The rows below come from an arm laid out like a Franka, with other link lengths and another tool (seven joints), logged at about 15 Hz.
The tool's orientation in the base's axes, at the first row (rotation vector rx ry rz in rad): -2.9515 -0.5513 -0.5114
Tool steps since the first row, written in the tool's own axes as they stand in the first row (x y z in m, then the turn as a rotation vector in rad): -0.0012 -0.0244 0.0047 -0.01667 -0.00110 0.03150; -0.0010 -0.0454 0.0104 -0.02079 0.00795 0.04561; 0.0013 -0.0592 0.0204 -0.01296 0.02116 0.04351; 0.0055 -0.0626 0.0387 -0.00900 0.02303 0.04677; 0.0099 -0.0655 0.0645 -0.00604 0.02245 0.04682; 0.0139 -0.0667 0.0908 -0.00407 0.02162 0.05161; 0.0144 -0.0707 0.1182 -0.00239 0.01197 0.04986
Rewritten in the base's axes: -0.0085 0.0230 -0.0040 -0.00536 0.00029 -0.03525; -0.0143 0.0435 -0.0087 -0.00133 -0.00734 -0.05020; -0.0143 0.0586 -0.0168 0.00974 -0.01734 -0.04597; -0.0062 0.0660 -0.0325 0.01490 -0.01725 -0.04774; 0.0045 0.0741 -0.0551 0.01730 -0.01572 -0.04676; 0.0157 0.0806 -0.0784 0.02020 -0.01355 -0.05055; 0.0231 0.0887 -0.1038 0.01761 -0.00429 -0.04803
